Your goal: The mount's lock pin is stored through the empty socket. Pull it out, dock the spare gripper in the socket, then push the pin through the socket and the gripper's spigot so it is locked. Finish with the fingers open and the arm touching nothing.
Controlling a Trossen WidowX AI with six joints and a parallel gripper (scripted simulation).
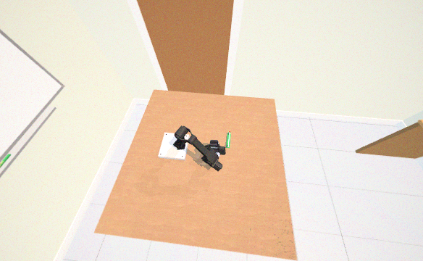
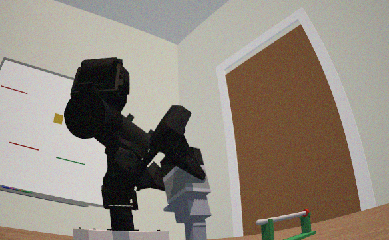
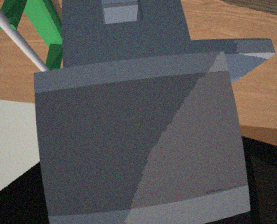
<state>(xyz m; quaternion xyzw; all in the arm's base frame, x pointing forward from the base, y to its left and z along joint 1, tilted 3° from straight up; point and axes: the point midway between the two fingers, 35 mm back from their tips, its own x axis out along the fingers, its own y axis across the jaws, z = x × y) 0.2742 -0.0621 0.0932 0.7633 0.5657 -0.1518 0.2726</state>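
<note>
Now: gripper tip 1 cm to the left of the spare gripper. Also, from my gripper tip: grey mount 7 cm below, 1 cm to the right; then green stand 12 cm ahead, 10 cm below, 8 cm to the left.
</note>
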